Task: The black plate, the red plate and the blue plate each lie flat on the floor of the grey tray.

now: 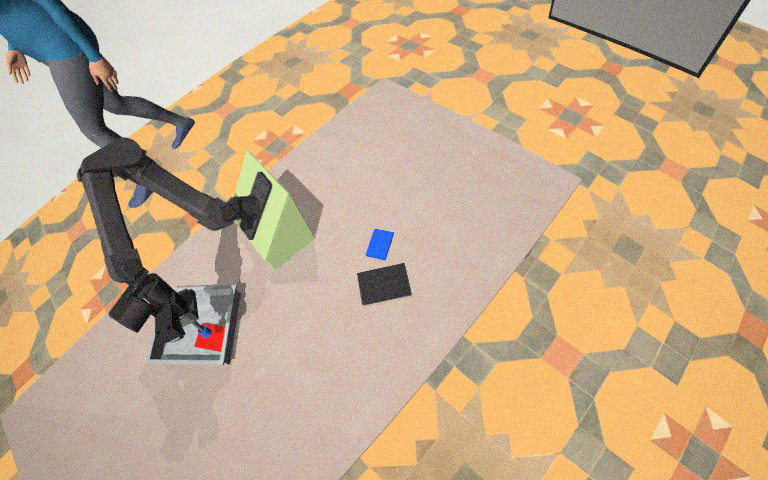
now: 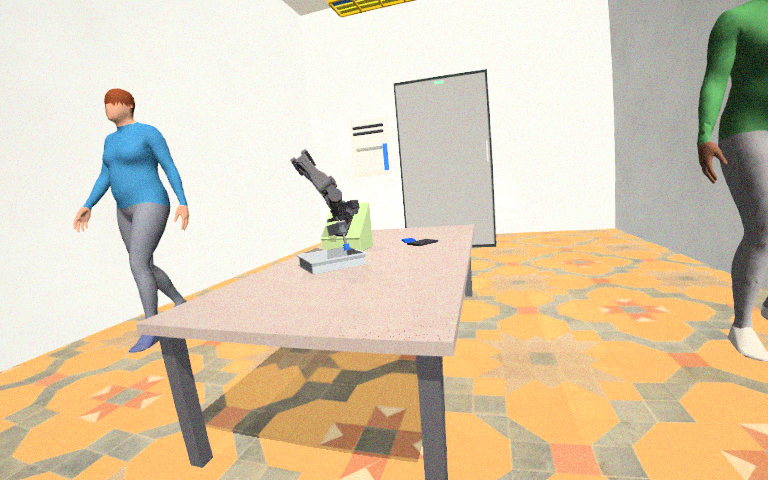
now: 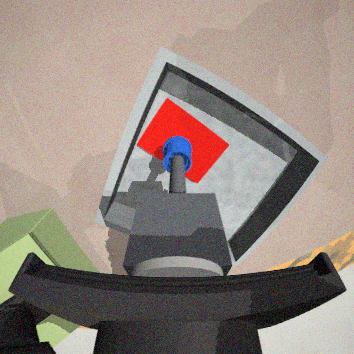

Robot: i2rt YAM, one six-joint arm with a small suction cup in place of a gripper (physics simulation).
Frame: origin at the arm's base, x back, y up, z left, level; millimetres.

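Seen in the pictures: hand at its tool point: [image 1: 207, 333] [image 2: 347, 249] [image 3: 176, 148]; arm's base at its link origin: [image 1: 256, 206] [image 2: 346, 220] [image 3: 14, 315].
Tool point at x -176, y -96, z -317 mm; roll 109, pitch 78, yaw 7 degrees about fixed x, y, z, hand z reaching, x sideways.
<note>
Pixels of each thing's top centre, then the offset from my tool point to it. Level surfaces: height alone.
- red plate at its top centre: [image 3: 183, 143] [image 1: 212, 337] dx +8, dy -46, dz -8 mm
- grey tray at its top centre: [image 3: 213, 191] [image 1: 190, 323] [image 2: 330, 253] dx +65, dy -9, dz -32 mm
- blue plate at its top centre: [image 1: 379, 243] [image 2: 408, 239] dx -83, dy -49, dz +536 mm
- larger black plate at its top centre: [image 1: 383, 283] [image 2: 422, 241] dx -189, dy -49, dz +464 mm
- table top at its surface level: dy -59 mm
The red plate [image 1: 212, 341] [image 3: 201, 138] lies flat on the floor of the grey tray [image 1: 187, 357] [image 2: 331, 263] [image 3: 256, 172] at the table's near left corner. My suction cup [image 1: 205, 330] [image 2: 346, 247] [image 3: 177, 150] hangs just above the red plate and casts a small shadow on it; it carries nothing. The blue plate [image 1: 379, 244] [image 2: 409, 240] and the larger black plate [image 1: 383, 283] [image 2: 425, 242] lie side by side on the table top [image 1: 439, 171] [image 2: 382, 305], well away from the tray.
A light green wedge-shaped box [image 1: 282, 226] [image 2: 361, 230] [image 3: 24, 232] stands behind the tray, beside my arm. A person in a blue top [image 2: 154, 190] walks past the table's left end. A grey door [image 2: 444, 152] is in the back wall.
</note>
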